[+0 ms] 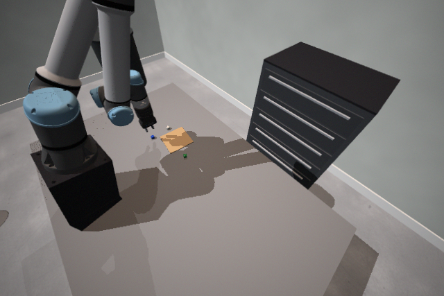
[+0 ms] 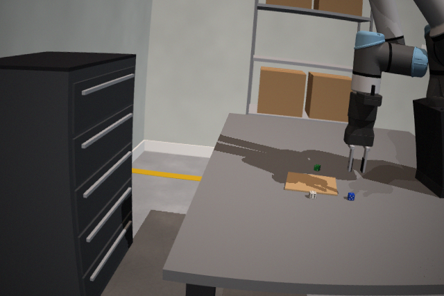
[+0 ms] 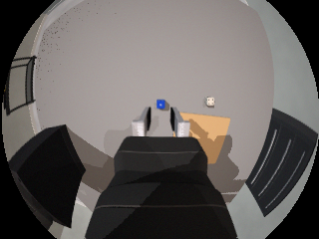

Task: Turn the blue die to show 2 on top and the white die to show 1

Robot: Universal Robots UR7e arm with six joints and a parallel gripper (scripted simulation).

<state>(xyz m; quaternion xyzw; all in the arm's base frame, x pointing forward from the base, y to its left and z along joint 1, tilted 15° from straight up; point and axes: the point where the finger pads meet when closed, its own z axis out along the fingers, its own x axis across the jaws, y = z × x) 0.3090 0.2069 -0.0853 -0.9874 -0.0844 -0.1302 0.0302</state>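
The blue die is 90 mm below my hand. From my hand the other things lie so: orange mat 110 mm ahead, 70 mm to the right, 90 mm below; then green die 110 mm ahead, 200 mm to the right, 90 mm below; then white die 100 mm ahead, 30 mm to the left, 90 mm below.
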